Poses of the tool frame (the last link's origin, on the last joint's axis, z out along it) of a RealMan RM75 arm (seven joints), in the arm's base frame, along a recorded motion.
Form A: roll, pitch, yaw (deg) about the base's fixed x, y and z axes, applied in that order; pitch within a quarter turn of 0, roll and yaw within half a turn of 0; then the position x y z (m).
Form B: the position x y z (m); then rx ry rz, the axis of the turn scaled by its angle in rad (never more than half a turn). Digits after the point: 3 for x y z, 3 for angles.
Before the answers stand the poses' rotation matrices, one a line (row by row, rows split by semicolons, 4 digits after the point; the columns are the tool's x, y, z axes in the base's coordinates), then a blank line. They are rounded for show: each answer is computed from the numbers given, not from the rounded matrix.
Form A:
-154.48 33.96 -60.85 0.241 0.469 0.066
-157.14 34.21 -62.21 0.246 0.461 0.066
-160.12 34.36 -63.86 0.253 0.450 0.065
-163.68 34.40 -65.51 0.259 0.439 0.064
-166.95 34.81 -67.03 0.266 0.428 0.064
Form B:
0.4040 -0.9054 0.1307; -0.7244 -0.2294 0.6501; -0.5586 -0.3573 -0.7485
0.3856 -0.9170 0.1021; -0.7316 -0.2364 0.6394; -0.5622 -0.3213 -0.7620
0.3637 -0.9288 0.0714; -0.7411 -0.2420 0.6263; -0.5644 -0.2807 -0.7763
0.3420 -0.9392 0.0310; -0.7509 -0.2534 0.6099; -0.5650 -0.2319 -0.7919
0.3204 -0.9472 -0.0091; -0.7559 -0.2615 0.6001; -0.5709 -0.1854 -0.7998

0.241 0.469 0.066 -2.022 1.383 0.363
0.246 0.461 0.066 -2.038 1.409 0.393
0.253 0.450 0.065 -2.055 1.440 0.425
0.259 0.439 0.064 -2.079 1.472 0.465
0.266 0.428 0.064 -2.096 1.499 0.510

